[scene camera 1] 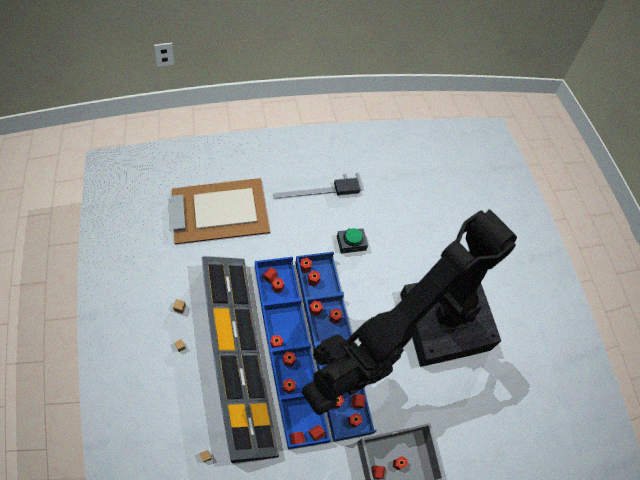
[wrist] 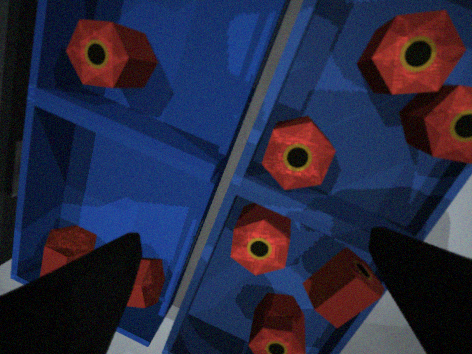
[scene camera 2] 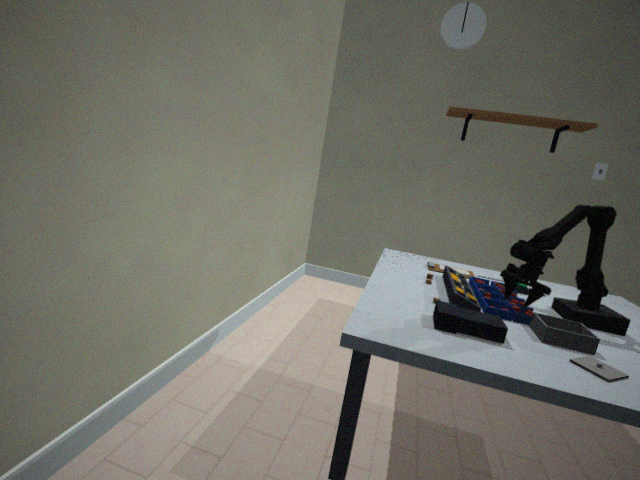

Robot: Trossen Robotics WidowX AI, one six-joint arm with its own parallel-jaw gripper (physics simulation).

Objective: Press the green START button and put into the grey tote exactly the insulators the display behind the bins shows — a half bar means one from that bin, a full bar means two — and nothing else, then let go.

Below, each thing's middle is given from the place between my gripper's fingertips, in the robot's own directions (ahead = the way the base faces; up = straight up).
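Grey tote [scene camera 1: 417,444], 16 cm left of my hand, 11 cm behind, 2 cm below. Dark box [scene camera 2: 447,317], 29 cm left of my hand, 19 cm ahead, 2 cm below. Grey bar tool [scene camera 1: 347,185], 55 cm right of my hand, 5 cm behind, 3 cm below.
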